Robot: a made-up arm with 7 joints.
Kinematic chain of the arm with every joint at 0, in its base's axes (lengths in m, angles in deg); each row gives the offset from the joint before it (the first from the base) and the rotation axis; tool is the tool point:
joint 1: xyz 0 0 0.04 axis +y
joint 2: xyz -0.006 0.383 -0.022 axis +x
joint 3: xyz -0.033 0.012 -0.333 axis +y
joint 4: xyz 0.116 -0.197 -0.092 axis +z
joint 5: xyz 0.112 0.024 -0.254 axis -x
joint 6: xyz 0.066 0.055 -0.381 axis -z
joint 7: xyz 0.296 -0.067 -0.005 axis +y
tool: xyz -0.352 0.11 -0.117
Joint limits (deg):
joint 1: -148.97..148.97
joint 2: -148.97..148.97
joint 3: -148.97..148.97
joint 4: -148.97..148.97
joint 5: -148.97..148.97
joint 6: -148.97..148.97
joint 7: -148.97..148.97
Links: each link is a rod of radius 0.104 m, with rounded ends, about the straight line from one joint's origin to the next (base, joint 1, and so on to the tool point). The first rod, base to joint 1, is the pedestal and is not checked.
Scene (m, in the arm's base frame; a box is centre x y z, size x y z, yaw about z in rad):
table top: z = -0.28
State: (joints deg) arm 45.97 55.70 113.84 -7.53 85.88 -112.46 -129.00
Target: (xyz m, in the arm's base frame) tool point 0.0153 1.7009 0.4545
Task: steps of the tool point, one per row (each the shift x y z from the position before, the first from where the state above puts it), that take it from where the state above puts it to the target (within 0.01 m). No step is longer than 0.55 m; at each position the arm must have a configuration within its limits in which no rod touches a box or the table.
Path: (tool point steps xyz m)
1: -0.1699 0.2645 -0.0845
2: -0.0669 0.3735 -0.0080
3: 0.0888 0.4167 0.0585
4: 0.2644 0.3789 0.0880
5: 0.4169 0.2645 0.0663
6: 0.5037 0.0948 -0.0032

